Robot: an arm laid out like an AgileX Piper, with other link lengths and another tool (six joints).
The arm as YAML. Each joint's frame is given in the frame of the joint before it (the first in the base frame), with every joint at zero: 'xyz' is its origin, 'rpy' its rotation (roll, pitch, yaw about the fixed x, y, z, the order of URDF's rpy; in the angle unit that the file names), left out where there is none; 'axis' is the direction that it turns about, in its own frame. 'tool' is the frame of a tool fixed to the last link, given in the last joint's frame.
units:
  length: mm
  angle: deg
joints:
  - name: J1
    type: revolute
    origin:
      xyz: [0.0, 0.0, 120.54]
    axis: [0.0, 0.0, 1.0]
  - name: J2
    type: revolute
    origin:
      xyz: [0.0, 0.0, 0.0]
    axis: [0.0, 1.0, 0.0]
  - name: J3
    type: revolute
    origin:
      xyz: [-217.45, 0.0, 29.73]
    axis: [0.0, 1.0, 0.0]
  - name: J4
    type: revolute
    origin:
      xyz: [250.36, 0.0, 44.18]
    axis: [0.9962, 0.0, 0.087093]
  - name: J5
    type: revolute
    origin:
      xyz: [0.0, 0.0, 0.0]
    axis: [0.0, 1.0, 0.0]
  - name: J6
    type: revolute
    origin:
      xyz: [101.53, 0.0, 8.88]
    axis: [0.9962, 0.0, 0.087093]
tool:
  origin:
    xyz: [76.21, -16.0, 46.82]
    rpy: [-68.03, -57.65, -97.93]
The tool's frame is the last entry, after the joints.
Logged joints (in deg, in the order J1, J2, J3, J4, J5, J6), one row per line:
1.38, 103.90, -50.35, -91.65, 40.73, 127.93
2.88, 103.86, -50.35, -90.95, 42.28, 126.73
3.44, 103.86, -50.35, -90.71, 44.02, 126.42
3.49, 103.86, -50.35, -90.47, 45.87, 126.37
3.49, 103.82, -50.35, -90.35, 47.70, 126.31
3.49, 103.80, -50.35, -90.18, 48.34, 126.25
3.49, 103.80, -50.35, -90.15, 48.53, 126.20
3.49, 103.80, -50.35, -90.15, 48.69, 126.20
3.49, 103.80, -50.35, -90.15, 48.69, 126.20
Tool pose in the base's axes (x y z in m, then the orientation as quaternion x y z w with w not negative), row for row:
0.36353, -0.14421, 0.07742, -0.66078, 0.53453, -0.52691, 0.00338
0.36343, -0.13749, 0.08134, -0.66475, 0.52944, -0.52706, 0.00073
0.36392, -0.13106, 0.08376, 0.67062, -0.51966, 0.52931, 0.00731
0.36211, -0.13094, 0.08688, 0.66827, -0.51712, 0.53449, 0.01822
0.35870, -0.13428, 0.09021, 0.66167, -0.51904, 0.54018, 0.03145
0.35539, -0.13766, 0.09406, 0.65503, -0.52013, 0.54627, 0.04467
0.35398, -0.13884, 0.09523, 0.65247, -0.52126, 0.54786, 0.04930
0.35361, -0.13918, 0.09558, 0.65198, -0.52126, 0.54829, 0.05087
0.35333, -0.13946, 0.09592, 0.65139, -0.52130, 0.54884, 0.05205
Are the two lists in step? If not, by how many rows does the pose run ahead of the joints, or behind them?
The pose runs 1 row behind the joints: the pose in row i belongs to the joints in row i - 1.
